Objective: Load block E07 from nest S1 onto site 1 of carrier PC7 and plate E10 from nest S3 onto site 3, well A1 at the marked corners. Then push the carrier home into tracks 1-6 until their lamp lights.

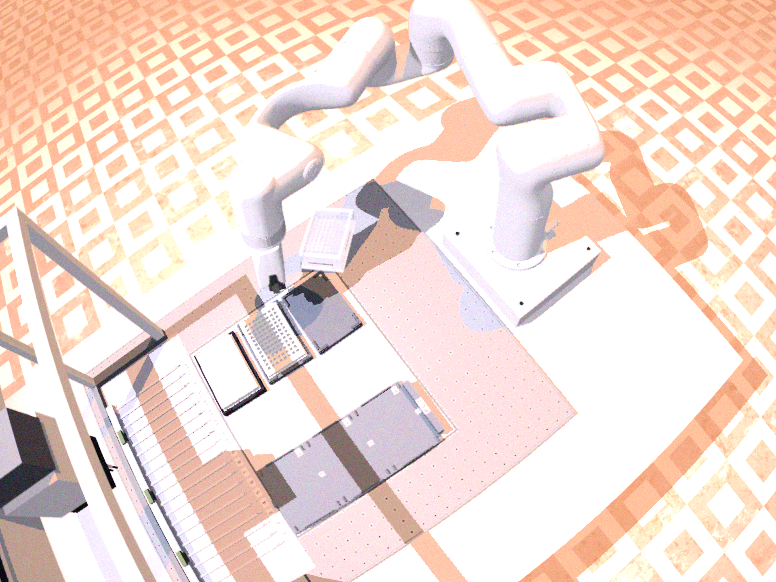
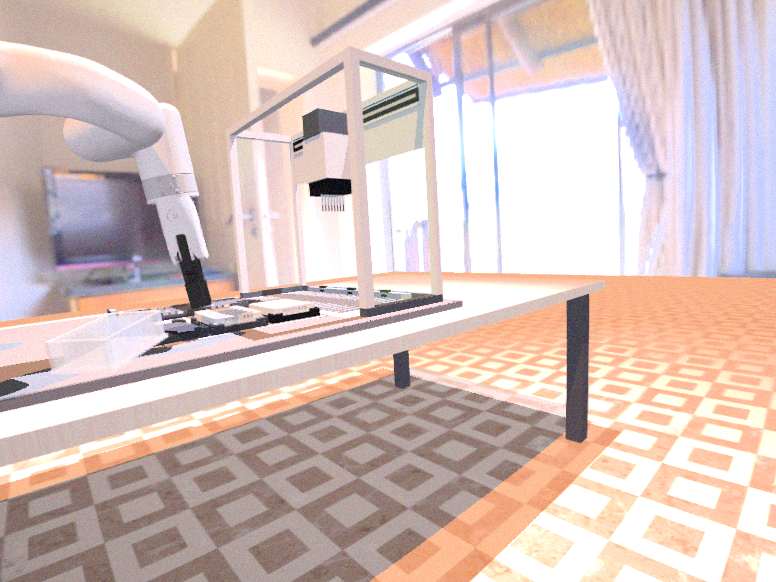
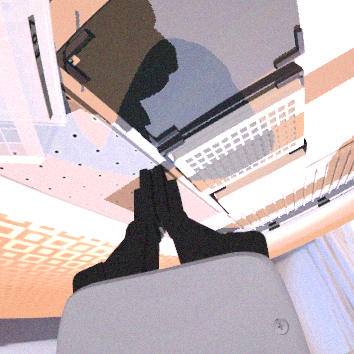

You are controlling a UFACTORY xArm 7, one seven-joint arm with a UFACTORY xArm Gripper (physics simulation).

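Places are measured from the arm's base along level axes (x ahead, y left, z up), in centimetres.
Pixels of known places: gripper, fingertip midpoint: (image 1: pixel 277 286) (image 2: pixel 202 306) (image 3: pixel 155 179); arm's base, origin of the base link: (image 1: pixel 516 242).
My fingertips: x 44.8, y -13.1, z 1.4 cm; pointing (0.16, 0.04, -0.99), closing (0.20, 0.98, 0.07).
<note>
Ahead of a thing's pixels: the offset from my fingertips to its top centre. "*": to the spot under its first point.
My gripper (image 1: pixel 275 289) (image 2: pixel 200 304) (image 3: pixel 155 179) is shut and empty. Its black fingertips are low at the outer edge of the nests, near the corner between the bare grey nest @(dx -5.4, dy +6.5, dz -3.3 cm) (image 1: pixel 325 322) (image 3: pixel 250 30) and the middle nest. A translucent block @(dx -13.0, dy -6.2, dz +0.6 cm) (image 1: pixel 327 238) (image 2: pixel 106 341) (image 3: pixel 25 90) lies askew outside the nests; its label, partly readable, seems to end in 07. A perforated white plate @(dx +5.3, dy +7.8, dz -2.5 cm) (image 1: pixel 273 338) (image 3: pixel 240 137) sits in the middle nest. A plain white plate @(dx +16.1, dy +9.6, dz -2.5 cm) (image 1: pixel 228 375) (image 2: pixel 285 306) sits in the far nest. No E10 label is readable. The grey carrier @(dx +1.9, dy +34.1, dz -2.1 cm) (image 1: pixel 388 426) bears no labware.
Ribbed tracks @(* dx +28.4, dy +26.3, dz -4.8 cm) (image 1: pixel 206 476) lie beyond the carrier's far end, with a rail @(* dx +42.0, dy +18.4, dz -3.6 cm) (image 1: pixel 134 463) bearing small green parts. A gantry frame (image 1: pixel 94 275) (image 2: pixel 358 187) stands over them with a pipetting head @(dx +37.1, dy +25.2, dz +35.0 cm) (image 2: pixel 329 156). The arm base (image 1: pixel 520 250) stands to the right.
</note>
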